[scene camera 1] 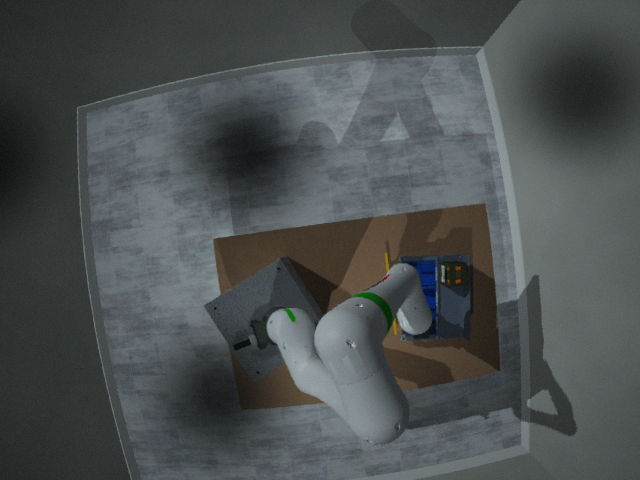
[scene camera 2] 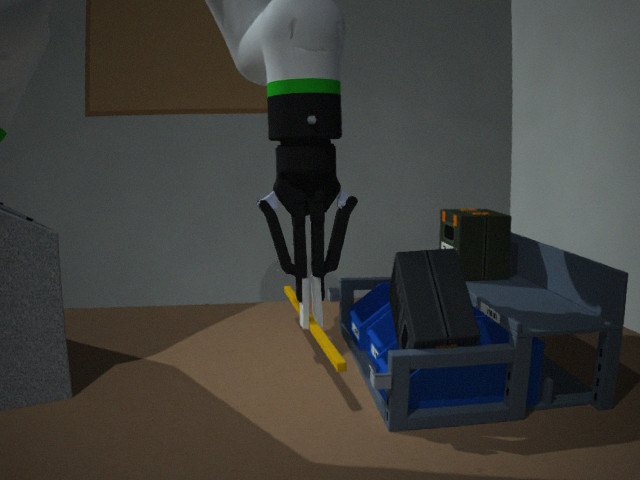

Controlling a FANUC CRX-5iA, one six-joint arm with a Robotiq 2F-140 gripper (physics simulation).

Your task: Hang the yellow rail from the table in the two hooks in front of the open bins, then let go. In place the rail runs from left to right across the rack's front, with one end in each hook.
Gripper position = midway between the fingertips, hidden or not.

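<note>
You've got the gripper (scene camera 2: 311, 325) showing here, and there's a yellow rail (scene camera 2: 339, 363) along with a dark box (scene camera 2: 431, 307).
</note>
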